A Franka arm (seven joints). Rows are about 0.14 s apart.
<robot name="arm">
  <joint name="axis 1" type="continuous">
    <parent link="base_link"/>
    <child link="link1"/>
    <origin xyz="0 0 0.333" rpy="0 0 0"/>
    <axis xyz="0 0 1"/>
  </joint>
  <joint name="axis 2" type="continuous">
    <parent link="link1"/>
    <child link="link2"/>
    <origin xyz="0 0 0" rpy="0 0 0"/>
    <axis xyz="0 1 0"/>
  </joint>
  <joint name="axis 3" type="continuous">
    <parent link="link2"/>
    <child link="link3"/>
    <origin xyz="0 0 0.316" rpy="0 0 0"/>
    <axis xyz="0 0 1"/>
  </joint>
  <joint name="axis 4" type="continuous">
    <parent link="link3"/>
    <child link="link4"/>
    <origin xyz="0.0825 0 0" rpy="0 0 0"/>
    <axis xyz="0 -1 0"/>
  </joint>
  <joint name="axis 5" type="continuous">
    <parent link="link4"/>
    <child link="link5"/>
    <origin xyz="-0.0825 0 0.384" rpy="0 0 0"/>
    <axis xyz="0 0 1"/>
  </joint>
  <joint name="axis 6" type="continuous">
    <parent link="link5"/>
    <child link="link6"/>
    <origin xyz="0 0 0" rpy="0 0 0"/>
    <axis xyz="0 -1 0"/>
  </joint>
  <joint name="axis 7" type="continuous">
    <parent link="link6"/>
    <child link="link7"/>
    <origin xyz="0.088 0 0" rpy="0 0 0"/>
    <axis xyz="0 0 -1"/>
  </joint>
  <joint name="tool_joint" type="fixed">
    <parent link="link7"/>
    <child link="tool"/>
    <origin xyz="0 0 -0.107" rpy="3.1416 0 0"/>
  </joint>
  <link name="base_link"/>
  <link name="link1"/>
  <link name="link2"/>
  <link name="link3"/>
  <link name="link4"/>
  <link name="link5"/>
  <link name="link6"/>
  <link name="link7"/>
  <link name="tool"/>
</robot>
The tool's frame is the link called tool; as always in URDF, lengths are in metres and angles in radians. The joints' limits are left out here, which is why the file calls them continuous.
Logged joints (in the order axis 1, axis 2, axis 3, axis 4, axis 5, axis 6, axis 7), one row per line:
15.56 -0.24 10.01 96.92 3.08 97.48 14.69
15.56 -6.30 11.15 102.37 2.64 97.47 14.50
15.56 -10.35 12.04 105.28 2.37 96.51 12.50
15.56 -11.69 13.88 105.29 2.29 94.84 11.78
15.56 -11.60 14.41 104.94 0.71 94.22 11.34
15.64 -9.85 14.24 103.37 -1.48 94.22 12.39
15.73 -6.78 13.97 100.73 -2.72 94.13 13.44
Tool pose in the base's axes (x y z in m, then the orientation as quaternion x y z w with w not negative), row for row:
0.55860 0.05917 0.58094 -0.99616 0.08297 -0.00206 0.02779
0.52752 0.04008 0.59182 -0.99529 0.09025 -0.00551 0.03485
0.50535 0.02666 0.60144 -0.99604 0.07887 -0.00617 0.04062
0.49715 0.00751 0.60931 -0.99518 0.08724 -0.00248 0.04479
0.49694 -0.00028 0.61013 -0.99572 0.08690 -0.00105 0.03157
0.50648 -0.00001 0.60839 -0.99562 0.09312 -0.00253 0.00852
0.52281 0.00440 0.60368 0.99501 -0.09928 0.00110 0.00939
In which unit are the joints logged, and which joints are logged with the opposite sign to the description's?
The joints are logged in degrees. Opposite sign: axis 3, axis 4.
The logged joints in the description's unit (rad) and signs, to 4 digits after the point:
0.2716 -0.0042 -0.1747 -1.6916 0.0538 1.7013 0.2564
0.2716 -0.1100 -0.1946 -1.7867 0.0461 1.7012 0.2531
0.2716 -0.1806 -0.2101 -1.8375 0.0414 1.6844 0.2182
0.2716 -0.2040 -0.2423 -1.8377 0.0400 1.6553 0.2056
0.2716 -0.2025 -0.2515 -1.8315 0.0124 1.6444 0.1979
0.2730 -0.1719 -0.2485 -1.8041 -0.0258 1.6444 0.2162
0.2745 -0.1183 -0.2438 -1.7581 -0.0475 1.6429 0.2346

